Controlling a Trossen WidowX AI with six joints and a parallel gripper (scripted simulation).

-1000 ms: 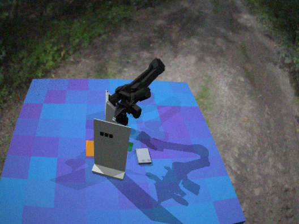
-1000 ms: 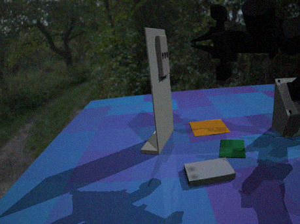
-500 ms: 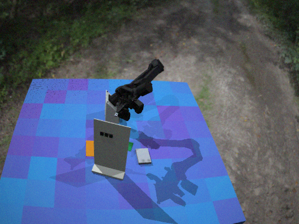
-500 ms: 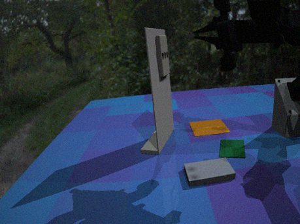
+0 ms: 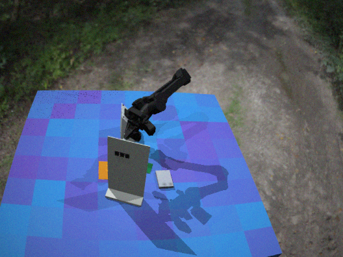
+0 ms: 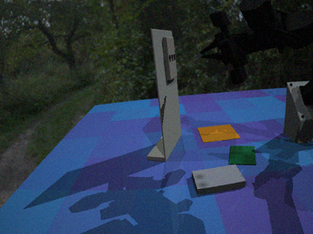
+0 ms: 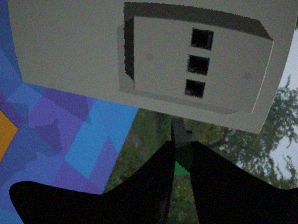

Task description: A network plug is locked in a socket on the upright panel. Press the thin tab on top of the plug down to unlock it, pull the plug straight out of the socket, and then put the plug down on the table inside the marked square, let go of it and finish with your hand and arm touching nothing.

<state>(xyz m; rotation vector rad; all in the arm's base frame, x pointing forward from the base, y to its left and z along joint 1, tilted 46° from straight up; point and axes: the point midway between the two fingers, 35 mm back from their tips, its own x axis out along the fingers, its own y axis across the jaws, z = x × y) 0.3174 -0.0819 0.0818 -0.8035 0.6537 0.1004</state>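
The orange marked square is 5 cm behind my gripper tip, 6 cm to the right of it and 26 cm below it. Also, from my gripper tip: green square patch: 9 cm behind, 10 cm to the left, 26 cm below; upright grey panel: 10 cm ahead, 10 cm below; network plug: right at my gripper tip.
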